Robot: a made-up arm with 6 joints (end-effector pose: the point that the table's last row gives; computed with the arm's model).
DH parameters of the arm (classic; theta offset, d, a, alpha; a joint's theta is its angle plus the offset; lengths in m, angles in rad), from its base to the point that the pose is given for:
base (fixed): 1.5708 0.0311 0 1.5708
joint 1: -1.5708 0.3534 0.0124 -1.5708
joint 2: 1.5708 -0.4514 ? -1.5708
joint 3: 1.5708 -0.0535 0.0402 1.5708
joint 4: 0 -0.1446 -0.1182 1.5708
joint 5: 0 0.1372 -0.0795 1.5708
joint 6: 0 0.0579 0.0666 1.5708
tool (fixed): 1.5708 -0.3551 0 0
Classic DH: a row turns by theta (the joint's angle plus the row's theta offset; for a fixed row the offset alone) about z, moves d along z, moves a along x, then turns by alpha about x.
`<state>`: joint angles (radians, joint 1 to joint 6).
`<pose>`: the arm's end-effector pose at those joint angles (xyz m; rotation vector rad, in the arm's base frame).
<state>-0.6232 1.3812 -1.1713 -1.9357 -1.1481 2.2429</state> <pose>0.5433 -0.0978 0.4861 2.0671 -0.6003 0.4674</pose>
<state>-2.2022 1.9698 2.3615 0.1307 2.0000 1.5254</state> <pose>0.2216 0.2482 -0.1979 -0.0796 -0.3752 -1.7874</pose>
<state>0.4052 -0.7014 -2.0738 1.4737 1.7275 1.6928</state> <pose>0.0239 -0.6390 -0.6468 -0.9609 -1.0374 -2.2548</pose>
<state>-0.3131 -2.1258 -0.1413 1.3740 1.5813 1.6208</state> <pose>0.2059 -0.5528 0.7354 -0.4036 2.5465 -0.3541</pose>
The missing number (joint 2, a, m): 0.0328
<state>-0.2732 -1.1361 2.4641 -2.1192 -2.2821 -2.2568</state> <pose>0.2561 -0.0758 0.0623 1.0086 -1.2153 1.5518</pose>
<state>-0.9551 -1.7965 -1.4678 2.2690 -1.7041 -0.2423</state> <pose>0.3691 -0.8568 0.2947 -1.2339 0.5092 -0.0934</pose>
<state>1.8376 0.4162 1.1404 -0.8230 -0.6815 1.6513</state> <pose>0.0141 -0.2408 -0.4007 -0.9938 -0.3360 -1.4850</pose>
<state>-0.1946 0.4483 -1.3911 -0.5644 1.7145 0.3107</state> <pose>0.4026 -0.7511 -0.3657 0.1718 -0.6371 -3.0639</pose>
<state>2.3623 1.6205 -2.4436 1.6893 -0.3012 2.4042</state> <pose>-0.1863 0.2631 -0.4090 0.3866 1.7003 -0.7234</pose>
